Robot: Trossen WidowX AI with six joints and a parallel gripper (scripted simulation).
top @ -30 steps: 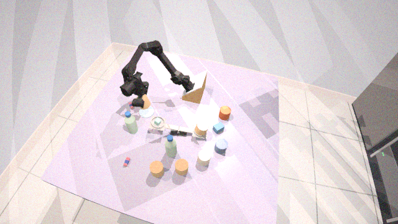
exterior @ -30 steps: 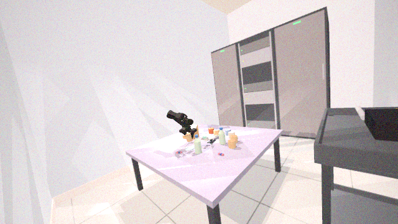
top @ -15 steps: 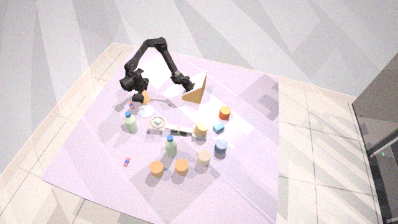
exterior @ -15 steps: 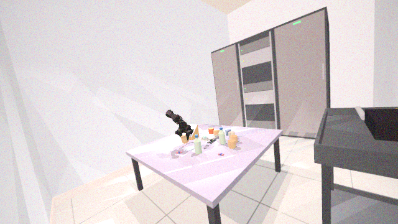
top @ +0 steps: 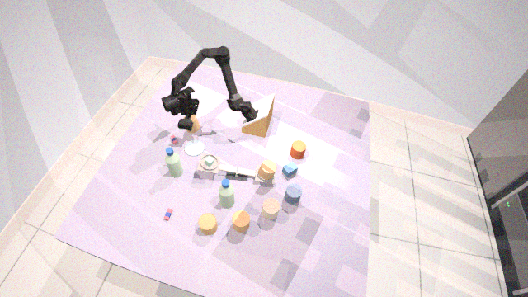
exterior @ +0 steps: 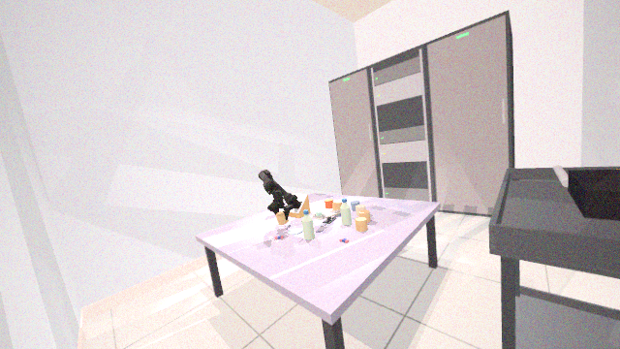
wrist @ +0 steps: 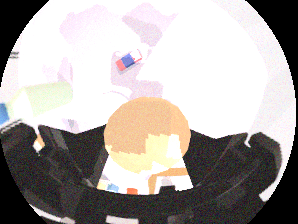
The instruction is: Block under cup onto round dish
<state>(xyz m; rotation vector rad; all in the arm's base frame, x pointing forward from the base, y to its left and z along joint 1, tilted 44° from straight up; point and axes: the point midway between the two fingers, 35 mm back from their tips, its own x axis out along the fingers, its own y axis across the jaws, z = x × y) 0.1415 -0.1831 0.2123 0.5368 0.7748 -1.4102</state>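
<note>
Right now the pale green block is 18 cm ahead of my gripper tip and 16 cm to the left of it. The rest, counted from my gripper tip: small balance 28 cm to the left, 17 cm ahead, 6 cm below; then blue cube 52 cm to the left, 8 cm ahead, 6 cm below; then pale round dish 8 cm below, 7 cm ahead, 3 cm to the left.
</note>
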